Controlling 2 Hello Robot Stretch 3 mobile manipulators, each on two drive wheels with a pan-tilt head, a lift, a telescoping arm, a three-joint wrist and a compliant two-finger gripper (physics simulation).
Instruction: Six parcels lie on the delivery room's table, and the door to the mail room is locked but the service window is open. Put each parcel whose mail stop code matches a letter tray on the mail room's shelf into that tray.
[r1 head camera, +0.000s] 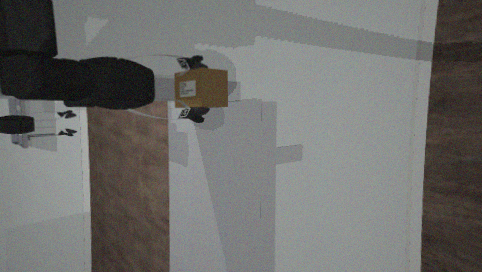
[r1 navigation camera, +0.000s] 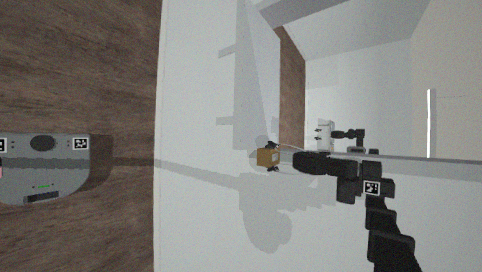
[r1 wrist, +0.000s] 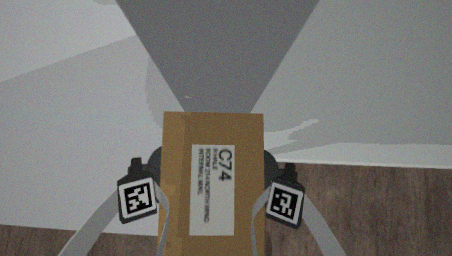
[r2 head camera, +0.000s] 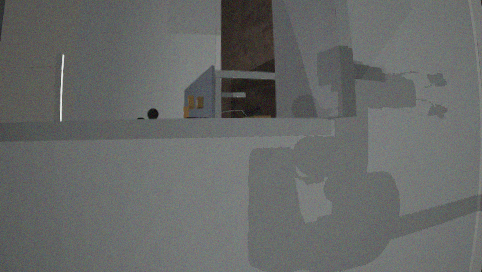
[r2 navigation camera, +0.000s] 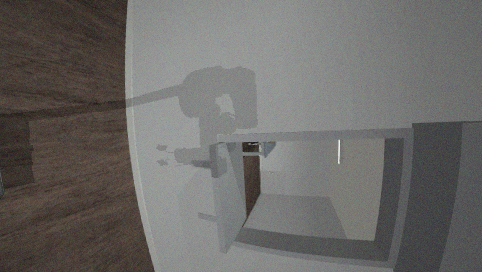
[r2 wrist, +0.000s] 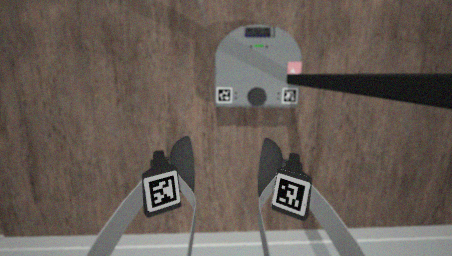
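In the r1 wrist view, r1's gripper (r1 wrist: 212, 167) (r1 head camera: 192, 90) (r1 navigation camera: 272, 157) is shut on a brown parcel (r1 wrist: 175, 150) (r1 head camera: 212, 89) (r1 navigation camera: 263, 157), whose label reads C74. Gripper and parcel point down near the end of the service window's pale ledge (r1 head camera: 240, 200) (r1 navigation camera: 257, 110) (r2 navigation camera: 230, 200). r2's gripper (r2 wrist: 226, 165) (r1 head camera: 67, 123) (r1 navigation camera: 318, 134) is open, pointing down above the floor on the window's other side. Several orange parcels (r2 head camera: 200, 102) show small through the window, by a blue-grey panel (r2 head camera: 207, 95). Tray codes cannot be read.
The window frame (r2 navigation camera: 404, 200) (r2 head camera: 150, 131) stands in the white wall (r2 head camera: 125, 210) (r1 navigation camera: 195, 215). A small pale unit (r1 head camera: 20, 139) (r1 navigation camera: 325, 142), perhaps the tray shelf, stands beyond it. r1's base (r1 navigation camera: 50, 170) is below its camera; r2's base (r2 wrist: 235, 65) is on the brown floor (r2 wrist: 100, 100).
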